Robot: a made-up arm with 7 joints. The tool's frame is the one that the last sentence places. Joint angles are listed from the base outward.
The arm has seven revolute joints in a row. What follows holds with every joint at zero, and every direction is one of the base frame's.
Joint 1 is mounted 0.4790 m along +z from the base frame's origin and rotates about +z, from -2.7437 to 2.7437 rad.
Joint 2 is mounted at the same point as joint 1 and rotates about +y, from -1.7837 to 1.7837 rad.
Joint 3 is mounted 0.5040 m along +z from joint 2 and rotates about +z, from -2.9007 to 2.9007 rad.
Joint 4 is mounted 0.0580 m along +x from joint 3 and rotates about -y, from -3.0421 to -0.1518 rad.
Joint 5 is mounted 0.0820 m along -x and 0.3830 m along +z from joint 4 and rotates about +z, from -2.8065 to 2.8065 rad.
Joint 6 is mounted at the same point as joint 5 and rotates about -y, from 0.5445 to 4.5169 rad.
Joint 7 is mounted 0.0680 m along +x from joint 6 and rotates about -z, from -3.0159 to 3.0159 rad.
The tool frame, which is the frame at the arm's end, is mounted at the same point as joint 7; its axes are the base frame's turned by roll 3.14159, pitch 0.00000 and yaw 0.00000 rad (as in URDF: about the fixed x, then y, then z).
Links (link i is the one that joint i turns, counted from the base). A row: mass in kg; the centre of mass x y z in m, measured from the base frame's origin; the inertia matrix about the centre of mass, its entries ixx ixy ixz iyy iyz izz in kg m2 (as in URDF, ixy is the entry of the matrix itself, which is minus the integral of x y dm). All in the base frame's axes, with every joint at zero. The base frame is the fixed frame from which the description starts. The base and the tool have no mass.
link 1: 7.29; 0.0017 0.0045 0.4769; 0.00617 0 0 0.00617 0 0.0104
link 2: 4.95; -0.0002 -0.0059 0.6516; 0.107 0 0 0.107 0 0.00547
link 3: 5.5; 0.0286 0.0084 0.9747; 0.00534 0 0 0.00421 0 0.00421
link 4: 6.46; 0.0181 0.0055 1.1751; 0.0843 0 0.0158 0.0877 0 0.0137
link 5: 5.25; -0.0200 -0.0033 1.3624; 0.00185 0 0 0.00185 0 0.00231
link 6: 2.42; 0.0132 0.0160 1.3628; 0.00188 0 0 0.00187 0 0.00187
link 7: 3.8; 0.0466 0.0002 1.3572; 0.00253 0 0 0.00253 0 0.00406
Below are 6 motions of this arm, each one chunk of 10 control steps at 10 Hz.
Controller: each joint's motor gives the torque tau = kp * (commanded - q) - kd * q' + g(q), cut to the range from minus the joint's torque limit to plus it. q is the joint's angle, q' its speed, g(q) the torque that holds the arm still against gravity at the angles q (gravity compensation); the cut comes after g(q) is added. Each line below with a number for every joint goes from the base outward.
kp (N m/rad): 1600 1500 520 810 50 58 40
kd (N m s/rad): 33 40 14 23 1.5 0.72 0.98
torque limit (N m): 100 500 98 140 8.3 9.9 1.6
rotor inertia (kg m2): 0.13 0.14 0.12 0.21 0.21 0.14 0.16
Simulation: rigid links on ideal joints. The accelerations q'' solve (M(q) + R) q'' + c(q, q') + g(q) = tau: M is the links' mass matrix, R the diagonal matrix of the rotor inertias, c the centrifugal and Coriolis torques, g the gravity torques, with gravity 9.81 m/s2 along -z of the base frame. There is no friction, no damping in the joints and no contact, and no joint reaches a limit. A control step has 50 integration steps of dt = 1/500 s. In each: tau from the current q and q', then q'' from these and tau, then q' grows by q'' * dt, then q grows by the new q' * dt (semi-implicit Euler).
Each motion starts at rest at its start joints. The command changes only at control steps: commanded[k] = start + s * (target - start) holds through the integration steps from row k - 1 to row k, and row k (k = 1, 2, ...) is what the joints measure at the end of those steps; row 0 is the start. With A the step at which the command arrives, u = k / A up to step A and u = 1 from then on. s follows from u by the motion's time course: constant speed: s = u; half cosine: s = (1 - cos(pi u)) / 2; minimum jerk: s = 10 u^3 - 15 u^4 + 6 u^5; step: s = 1 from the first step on.
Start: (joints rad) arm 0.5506 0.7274 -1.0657 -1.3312 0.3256 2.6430 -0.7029
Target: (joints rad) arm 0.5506 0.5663 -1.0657 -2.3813 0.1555 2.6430 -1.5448
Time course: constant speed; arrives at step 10
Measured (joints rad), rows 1 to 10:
1: 0.5674 0.7000 -1.0542 -1.4389 0.3062 2.6648 -0.7533
2: 0.5542 0.6931 -1.0572 -1.5546 0.2780 2.6564 -0.8826
3: 0.5404 0.6837 -1.0669 -1.6771 0.2650 2.6159 -1.0085
4: 0.5406 0.6623 -1.0745 -1.7830 0.2614 2.6217 -1.0780
5: 0.5483 0.6383 -1.0748 -1.8751 0.2478 2.6586 -1.1307
6: 0.5515 0.6229 -1.0687 -1.9759 0.2223 2.6571 -1.2156
7: 0.5495 0.6141 -1.0626 -2.0889 0.1979 2.6312 -1.3200
8: 0.5492 0.6001 -1.0615 -2.1987 0.1815 2.6292 -1.4073
9: 0.5502 0.5796 -1.0654 -2.2991 0.1689 2.6457 -1.4804
10: 0.5490 0.5613 -1.0701 -2.4011 0.1549 2.6489 -1.5608

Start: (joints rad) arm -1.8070 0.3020 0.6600 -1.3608 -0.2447 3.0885 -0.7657
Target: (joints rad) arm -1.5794 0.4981 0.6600 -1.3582 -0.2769 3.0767 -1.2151
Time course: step
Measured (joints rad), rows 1 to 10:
1: -1.6244 0.4473 0.6069 -1.2459 -0.2286 3.1722 -0.8168
2: -1.5438 0.5603 0.6740 -1.4108 -0.2379 3.0169 -0.9631
3: -1.5298 0.5886 0.6799 -1.4534 -0.3304 2.8633 -1.2063
4: -1.5771 0.5268 0.6520 -1.3794 -0.3465 2.9512 -1.4226
5: -1.6144 0.4613 0.6255 -1.3095 -0.2442 3.2195 -1.5482
6: -1.6010 0.4495 0.6447 -1.3100 -0.1927 3.1465 -1.5780
7: -1.5644 0.4888 0.6846 -1.3549 -0.2653 2.9951 -1.5108
8: -1.5522 0.5221 0.6880 -1.3920 -0.3431 3.0523 -1.3515
9: -1.5733 0.5195 0.6604 -1.3792 -0.3244 3.0942 -1.1426
10: -1.5972 0.4988 0.6339 -1.3485 -0.2486 3.0642 -1.0232

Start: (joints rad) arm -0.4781 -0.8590 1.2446 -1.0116 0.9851 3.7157 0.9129
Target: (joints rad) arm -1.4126 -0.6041 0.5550 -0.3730 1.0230 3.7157 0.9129
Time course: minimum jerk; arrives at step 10
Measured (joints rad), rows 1 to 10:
1: -0.4860 -0.8593 1.2399 -1.0035 0.9841 3.7173 0.9129
2: -0.5330 -0.8578 1.2112 -0.9610 0.9782 3.7232 0.9131
3: -0.6370 -0.8412 1.1422 -0.8844 0.9686 3.7240 0.9129
4: -0.7946 -0.7967 1.0330 -0.7896 0.9703 3.7142 0.9124
5: -0.9827 -0.7277 0.9066 -0.6954 0.9914 3.7042 0.9121
6: -1.1582 -0.6538 0.7818 -0.6034 1.0227 3.7063 0.9124
7: -1.2866 -0.5981 0.6672 -0.5079 1.0448 3.7121 0.9127
8: -1.3701 -0.5802 0.5908 -0.4297 1.0451 3.7098 0.9124
9: -1.4120 -0.5964 0.5622 -0.3852 1.0275 3.7136 0.9122
10: -1.4142 -0.6191 0.5583 -0.3660 1.0079 3.7223 0.9125

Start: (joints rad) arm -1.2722 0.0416 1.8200 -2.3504 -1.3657 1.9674 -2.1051
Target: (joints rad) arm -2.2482 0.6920 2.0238 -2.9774 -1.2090 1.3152 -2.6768
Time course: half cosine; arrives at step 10
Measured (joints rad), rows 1 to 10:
1: -1.2931 0.0569 1.8353 -2.3656 -1.3614 1.9574 -2.1168
2: -1.3606 0.1050 1.8584 -2.4145 -1.3484 1.9134 -2.1607
3: -1.4761 0.1872 1.8611 -2.4877 -1.3293 1.8182 -2.2351
4: -1.6246 0.2936 1.8555 -2.5720 -1.3075 1.6927 -2.3236
5: -1.7832 0.4022 1.8767 -2.6722 -1.2856 1.5778 -2.4142
6: -1.9356 0.4975 1.9303 -2.7793 -1.2617 1.4907 -2.5030
7: -2.0718 0.5807 1.9739 -2.8682 -1.2353 1.4176 -2.5833
8: -2.1784 0.6504 1.9932 -2.9333 -1.2162 1.3399 -2.6440
9: -2.2398 0.6897 2.0119 -2.9772 -1.2071 1.2947 -2.6787
10: -2.2525 0.6962 2.0216 -2.9884 -1.2025 1.3070 -2.6854

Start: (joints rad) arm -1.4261 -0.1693 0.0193 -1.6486 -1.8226 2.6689 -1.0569
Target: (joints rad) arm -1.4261 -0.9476 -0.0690 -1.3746 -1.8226 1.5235 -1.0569
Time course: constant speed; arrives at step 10
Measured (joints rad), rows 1 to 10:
1: -1.4254 -0.2169 0.0153 -1.6495 -1.8370 2.5146 -1.0567
2: -1.4268 -0.3158 0.0003 -1.6019 -1.8482 2.3467 -1.0574
3: -1.4275 -0.4310 -0.0183 -1.5439 -1.8221 2.2856 -1.0573
4: -1.4263 -0.5271 -0.0213 -1.5090 -1.7990 2.1826 -1.0562
5: -1.4262 -0.5918 -0.0206 -1.4920 -1.8095 2.0428 -1.0559
6: -1.4263 -0.6462 -0.0321 -1.4820 -1.8294 1.9393 -1.0569
7: -1.4258 -0.7132 -0.0466 -1.4620 -1.8314 1.8315 -1.0576
8: -1.4258 -0.7982 -0.0554 -1.4275 -1.8215 1.7035 -1.0571
9: -1.4265 -0.8907 -0.0623 -1.3889 -1.8187 1.5912 -1.0562
10: -1.4271 -0.9765 -0.0704 -1.3566 -1.8250 1.4823 -1.0562

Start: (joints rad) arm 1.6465 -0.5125 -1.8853 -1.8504 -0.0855 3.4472 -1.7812
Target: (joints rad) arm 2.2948 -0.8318 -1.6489 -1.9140 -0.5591 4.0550 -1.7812
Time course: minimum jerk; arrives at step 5
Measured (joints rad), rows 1 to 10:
1: 1.6854 -0.5388 -1.8806 -1.8445 -0.0985 3.5022 -1.7811
2: 1.8328 -0.6400 -1.8575 -1.8311 -0.1936 3.7261 -1.7802
3: 2.0683 -0.7856 -1.7900 -1.8660 -0.3852 3.9653 -1.7805
4: 2.3362 -0.8770 -1.7249 -1.9193 -0.5644 4.0467 -1.7833
5: 2.4449 -0.8345 -1.6330 -1.9641 -0.6231 4.0015 -1.7839
6: 2.4008 -0.7788 -1.5369 -1.9308 -0.6035 4.0142 -1.7809
7: 2.2800 -0.7848 -1.5522 -1.8963 -0.5835 4.0446 -1.7780
8: 2.2706 -0.8491 -1.6872 -1.8778 -0.5468 4.0742 -1.7800
9: 2.2770 -0.8784 -1.7651 -1.9230 -0.5094 4.0560 -1.7837
10: 2.2836 -0.8647 -1.7224 -1.9242 -0.5260 4.0696 -1.7836

